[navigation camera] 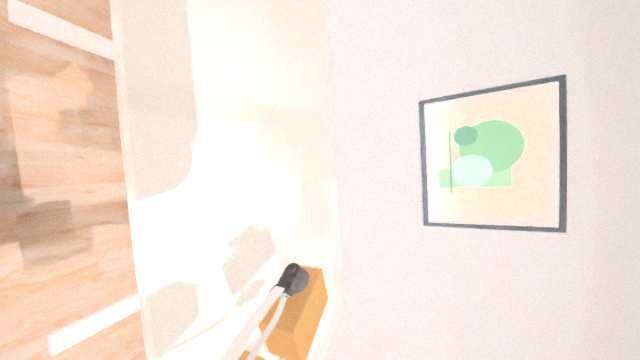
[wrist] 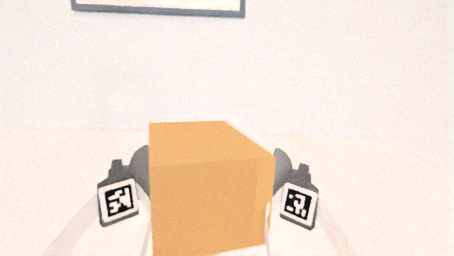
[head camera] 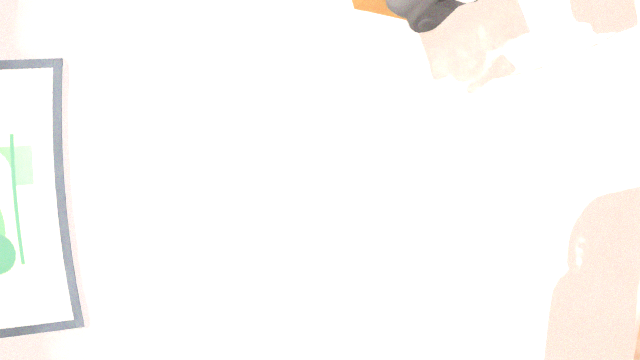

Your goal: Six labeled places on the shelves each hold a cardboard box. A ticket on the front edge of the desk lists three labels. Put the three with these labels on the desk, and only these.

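Frame: origin at the robot's base, x back, y down, z right, level; centimetres.
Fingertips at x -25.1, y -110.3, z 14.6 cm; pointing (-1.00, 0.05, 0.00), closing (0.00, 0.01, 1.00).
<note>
Pixels of each thing's top centre, then the offset from my fingertips to it. "pt": a spot on its surface instead. Level surfaces: height alone.
- plain orange-brown cardboard box, centre of its top: (navigation camera: 314, 312) dx +2.6, dy -3.1, dz -0.9 cm
- pale desk, height of its surface: dy +15.3 cm
- orange-brown box, a spot on its surface: (navigation camera: 246, 356) pt dx -0.1, dy +14.0, dz +15.1 cm
- Wooden floor, height of its surface: dy +110.4 cm
My gripper (wrist: 213, 165) is shut on a plain orange-brown cardboard box (wrist: 207, 200) (navigation camera: 305, 310), with one dark fingertip pad on each side of it in the wrist view. A corner of the box (head camera: 375, 6) shows at the top of the head view beside a dark fingertip. The held box is over the pale desk (navigation camera: 160, 100) (wrist: 50, 170), near the wall side. Shadows lie apart from it on the desk top; the gap beneath it cannot be judged. No label shows on its visible faces. The ticket and the shelves do not show.
A small piece of another orange-brown box (navigation camera: 246, 356) shows at the bottom edge of the navigation view. A framed green picture (navigation camera: 562, 150) (head camera: 58, 125) (wrist: 160, 11) hangs on the wall behind the desk. Wooden floor (navigation camera: 65, 150) and white desk feet (navigation camera: 95, 325) show beyond the desk's edge.
</note>
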